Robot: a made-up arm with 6 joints.
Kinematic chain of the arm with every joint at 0, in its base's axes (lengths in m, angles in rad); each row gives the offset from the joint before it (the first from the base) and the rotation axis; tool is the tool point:
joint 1: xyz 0 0 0.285 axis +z
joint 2: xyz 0 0 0 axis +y
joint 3: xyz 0 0 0.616 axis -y
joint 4: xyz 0 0 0 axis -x
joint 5: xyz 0.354 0 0 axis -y
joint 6: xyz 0 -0.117 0 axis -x
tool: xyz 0 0 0
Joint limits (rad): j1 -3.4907..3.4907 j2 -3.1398..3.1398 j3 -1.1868..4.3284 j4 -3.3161..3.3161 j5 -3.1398..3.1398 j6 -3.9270..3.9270
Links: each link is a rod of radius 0.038 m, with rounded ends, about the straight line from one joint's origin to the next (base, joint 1, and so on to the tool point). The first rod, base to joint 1, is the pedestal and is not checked.
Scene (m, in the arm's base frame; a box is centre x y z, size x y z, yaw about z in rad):
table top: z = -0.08
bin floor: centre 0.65 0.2 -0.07 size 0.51 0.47 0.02 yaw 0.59
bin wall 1: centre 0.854 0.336 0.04 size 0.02 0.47 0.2 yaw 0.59
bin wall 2: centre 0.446 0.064 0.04 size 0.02 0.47 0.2 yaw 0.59
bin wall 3: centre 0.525 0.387 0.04 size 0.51 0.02 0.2 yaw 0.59
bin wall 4: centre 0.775 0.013 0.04 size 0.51 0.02 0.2 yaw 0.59
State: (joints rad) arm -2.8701 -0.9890 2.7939 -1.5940 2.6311 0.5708
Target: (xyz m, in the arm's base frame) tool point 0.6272 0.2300 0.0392
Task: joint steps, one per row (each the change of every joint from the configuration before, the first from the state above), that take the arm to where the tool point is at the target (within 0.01 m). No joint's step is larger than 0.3 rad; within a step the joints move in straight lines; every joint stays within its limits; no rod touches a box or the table.
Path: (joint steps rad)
1: 0.0273 -0.1278 0.2308 0.0041 0.0000 0.0000
2: 0.0273 -0.1277 0.2309 0.0041 0.0000 0.0000
3: 0.0273 -0.1278 0.2308 0.0041 0.0000 0.0000

